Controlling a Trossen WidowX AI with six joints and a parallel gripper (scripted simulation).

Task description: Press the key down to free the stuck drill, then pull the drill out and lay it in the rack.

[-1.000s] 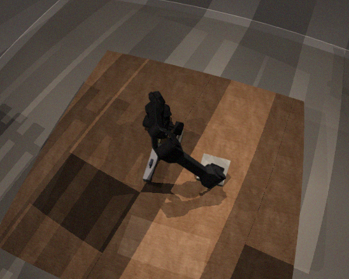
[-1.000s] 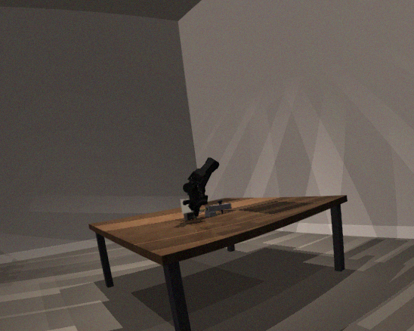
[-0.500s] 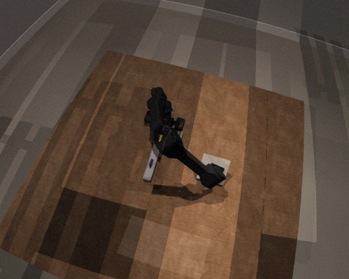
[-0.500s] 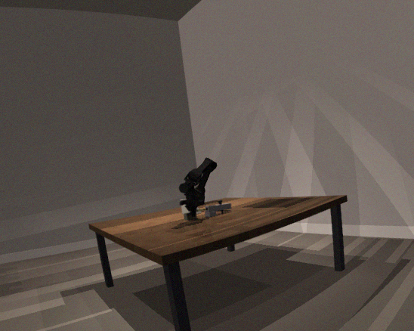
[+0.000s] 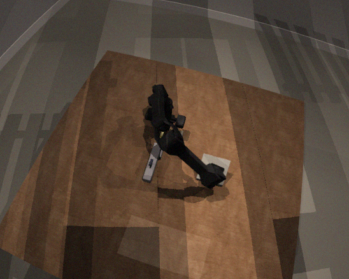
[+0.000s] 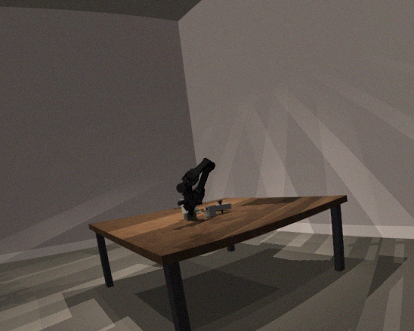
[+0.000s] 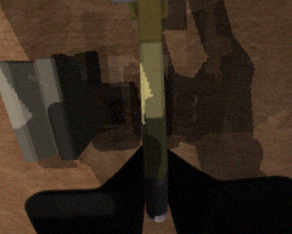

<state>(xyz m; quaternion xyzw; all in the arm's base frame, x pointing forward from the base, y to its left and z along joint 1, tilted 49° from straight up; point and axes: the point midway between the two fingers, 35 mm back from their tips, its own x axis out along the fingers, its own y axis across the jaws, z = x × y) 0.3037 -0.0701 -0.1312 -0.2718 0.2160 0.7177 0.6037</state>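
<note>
The rack lies 80 mm behind my gripper tip, 30 mm to the left of it and 10 mm below it. Round my gripper tip: dark key (230 mm to the left, 30 mm behind, 30 mm above); drill (40 mm to the left, 30 mm above, 10 mm behind); grey drill block (200 mm to the left, 30 mm behind, 10 mm above).
</note>
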